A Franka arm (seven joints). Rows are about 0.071 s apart.
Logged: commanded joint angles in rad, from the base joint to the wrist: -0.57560 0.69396 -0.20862 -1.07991 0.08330 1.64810 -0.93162; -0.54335 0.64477 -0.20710 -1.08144 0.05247 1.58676 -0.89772; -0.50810 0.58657 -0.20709 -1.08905 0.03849 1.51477 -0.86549; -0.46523 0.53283 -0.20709 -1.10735 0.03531 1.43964 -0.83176; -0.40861 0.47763 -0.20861 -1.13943 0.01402 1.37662 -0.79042; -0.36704 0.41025 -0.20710 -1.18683 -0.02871 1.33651 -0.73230; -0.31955 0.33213 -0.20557 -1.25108 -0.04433 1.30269 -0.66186; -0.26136 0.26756 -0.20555 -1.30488 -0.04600 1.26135 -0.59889; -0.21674 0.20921 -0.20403 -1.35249 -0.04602 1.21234 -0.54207; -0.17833 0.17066 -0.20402 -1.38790 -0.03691 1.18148 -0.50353; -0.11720 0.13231 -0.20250 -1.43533 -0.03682 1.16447 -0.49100; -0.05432 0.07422 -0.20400 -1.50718 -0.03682 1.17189 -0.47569
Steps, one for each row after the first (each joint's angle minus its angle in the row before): 0.03225 -0.04919 0.00152 -0.00153 -0.03083 -0.06134 0.03390; 0.03525 -0.05820 0.00001 -0.00761 -0.01398 -0.07199 0.03223; 0.04287 -0.05374 0.00000 -0.01830 -0.00318 -0.07513 0.03373; 0.05662 -0.05520 -0.00152 -0.03208 -0.02129 -0.06302 0.04134; 0.04157 -0.06738 0.00151 -0.04740 -0.04273 -0.04011 0.05812; 0.04749 -0.07812 0.00153 -0.06425 -0.01562 -0.03382 0.07044; 0.05819 -0.06457 0.00002 -0.05380 -0.00167 -0.04134 0.06297; 0.04462 -0.05835 0.00152 -0.04761 -0.00002 -0.04901 0.05682; 0.03841 -0.03855 0.00001 -0.03541 0.00911 -0.03086 0.03854; 0.06113 -0.03835 0.00152 -0.04743 0.00009 -0.01701 0.01253; 0.06288 -0.05809 -0.00150 -0.07185 0.00000 0.00742 0.01531
